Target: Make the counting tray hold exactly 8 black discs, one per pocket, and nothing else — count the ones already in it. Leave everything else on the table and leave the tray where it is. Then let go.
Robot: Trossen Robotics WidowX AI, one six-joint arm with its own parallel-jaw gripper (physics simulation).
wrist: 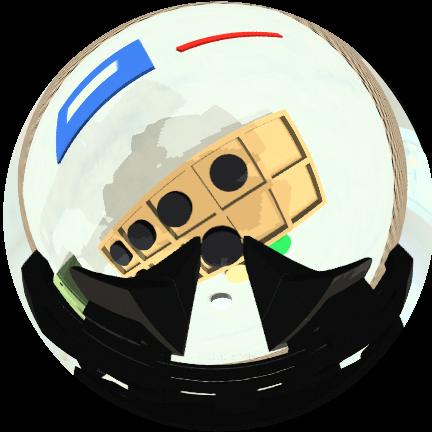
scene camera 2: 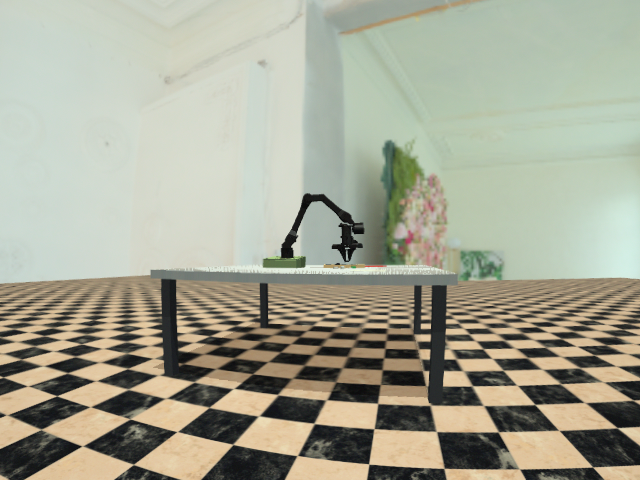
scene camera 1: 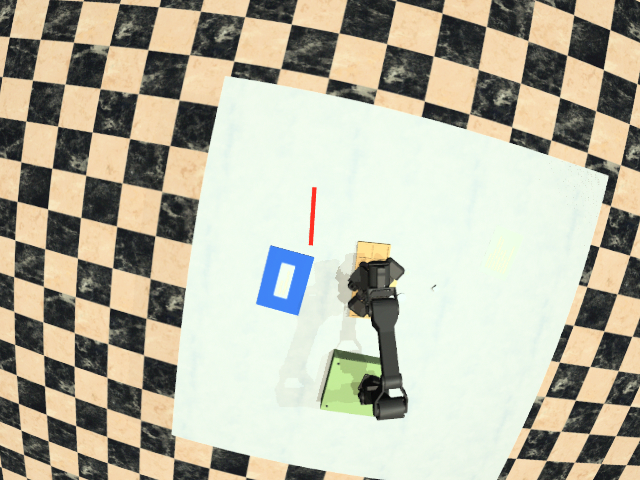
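Note:
The wooden counting tray lies under my gripper and has two rows of pockets. In the wrist view its far row holds black discs, with an empty pocket at the right end. The near row shows two empty pockets at that end; its other pockets are mostly hidden behind the left finger and the held disc. My gripper is shut on a black disc and holds it a little above the tray's near row.
Beside the tray's near edge lie a green disc, a pale yellow disc and a white disc. A blue frame and a red strip lie beyond. The green base carries the arm.

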